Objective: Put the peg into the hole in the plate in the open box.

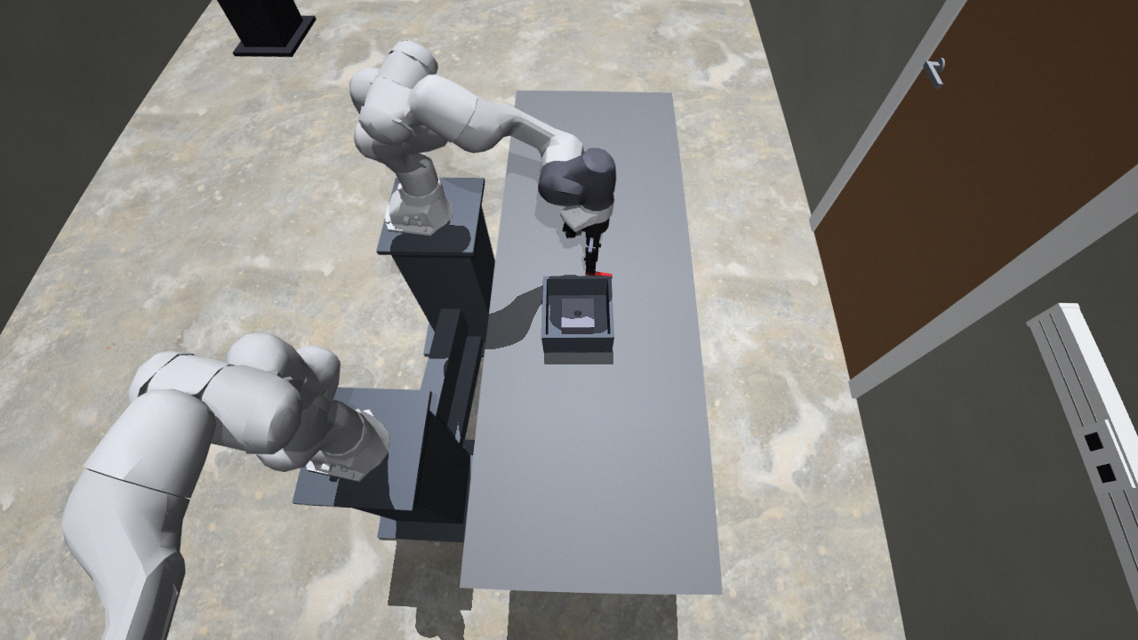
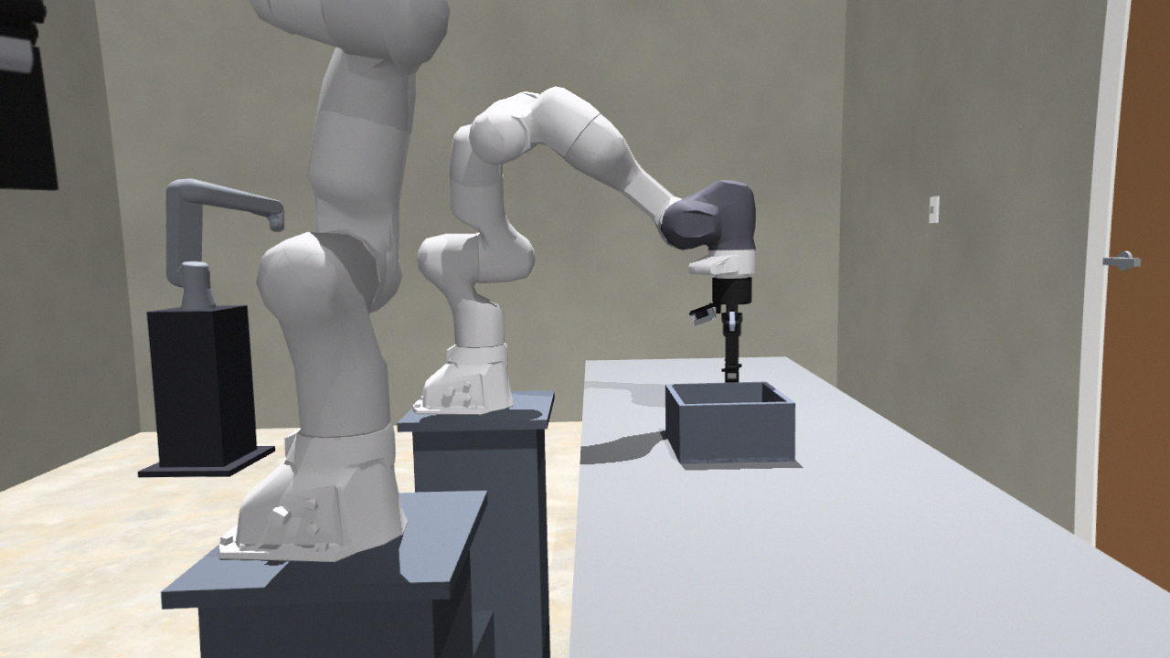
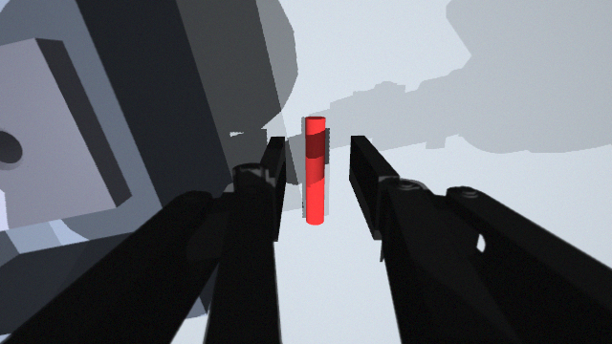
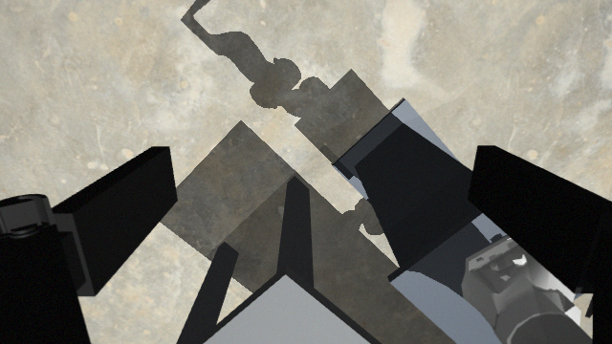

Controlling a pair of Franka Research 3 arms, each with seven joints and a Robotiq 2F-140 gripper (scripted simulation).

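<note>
The red peg is 20 mm ahead of my left hand and 70 mm below it. From my left hand the other things lie so: plate: 20 mm behind, 170 mm to the right, 30 mm below; then dark box: 30 mm behind, 170 mm to the right, 50 mm below.
</note>
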